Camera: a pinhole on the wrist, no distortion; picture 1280 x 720 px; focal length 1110.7 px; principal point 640.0 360.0 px. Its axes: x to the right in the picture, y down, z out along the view. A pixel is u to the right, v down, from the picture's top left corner.
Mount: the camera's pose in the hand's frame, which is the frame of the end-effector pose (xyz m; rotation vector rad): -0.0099 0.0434 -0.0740 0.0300 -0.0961 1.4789
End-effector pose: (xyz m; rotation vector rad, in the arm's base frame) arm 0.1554 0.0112 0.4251 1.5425 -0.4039 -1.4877
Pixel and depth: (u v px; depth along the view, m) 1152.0 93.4 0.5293
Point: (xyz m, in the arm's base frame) -0.1739 -0.3784 0.6128
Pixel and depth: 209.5 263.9 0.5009
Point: -0.2880 -0.0396 0.3445
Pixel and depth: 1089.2 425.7 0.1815
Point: 0.0845 -0.0678 0.5367
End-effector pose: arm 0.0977 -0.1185 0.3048 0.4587 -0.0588 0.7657
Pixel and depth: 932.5 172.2 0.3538
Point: 0.0907 -0.1484 0.6121
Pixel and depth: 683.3 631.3 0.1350
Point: 0.0414 -0.1496 0.3635
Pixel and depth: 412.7 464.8 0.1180
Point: 0.0741 -0.1475 0.3398
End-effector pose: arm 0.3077 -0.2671 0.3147 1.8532 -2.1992 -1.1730
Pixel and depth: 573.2 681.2 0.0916
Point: 0.2845 -0.2238 0.3393
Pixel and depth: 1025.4 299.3 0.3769
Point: 0.0398 -0.1101 0.1678
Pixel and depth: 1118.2 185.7 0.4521
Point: -0.0582 -0.1127 0.1163
